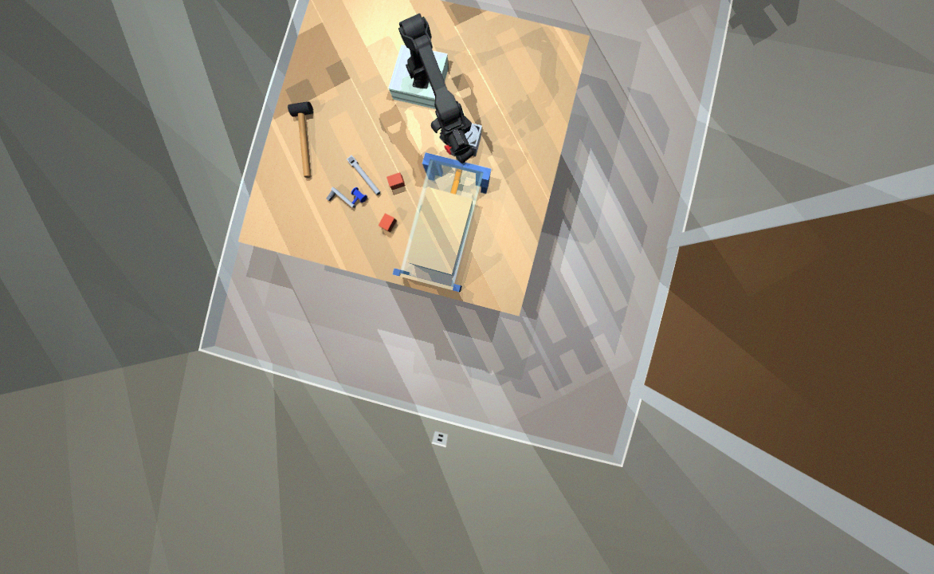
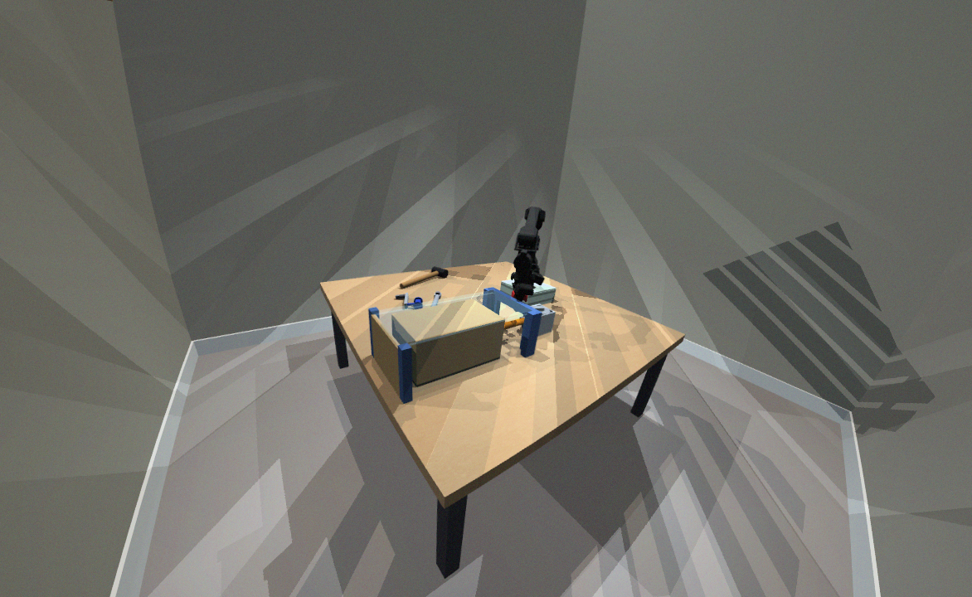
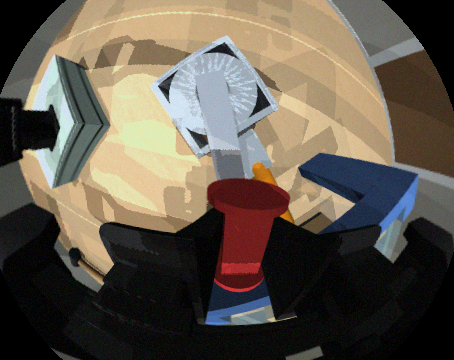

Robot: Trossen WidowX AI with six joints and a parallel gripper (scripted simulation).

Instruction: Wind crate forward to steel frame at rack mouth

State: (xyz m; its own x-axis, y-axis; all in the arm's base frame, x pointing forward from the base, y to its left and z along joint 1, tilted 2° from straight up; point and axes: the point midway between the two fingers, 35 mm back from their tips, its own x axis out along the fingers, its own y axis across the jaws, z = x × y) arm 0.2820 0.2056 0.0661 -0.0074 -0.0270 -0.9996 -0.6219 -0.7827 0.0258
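The winch handle is 30 mm behind my gripper tip, 10 mm to the left of it and 10 mm below it. From my gripper tip the other things lie so: orange strap 20 mm behind, 40 mm to the left, 50 mm below; red knob 20 mm above; blue steel frame 70 mm ahead, 30 mm to the left, 10 mm below.
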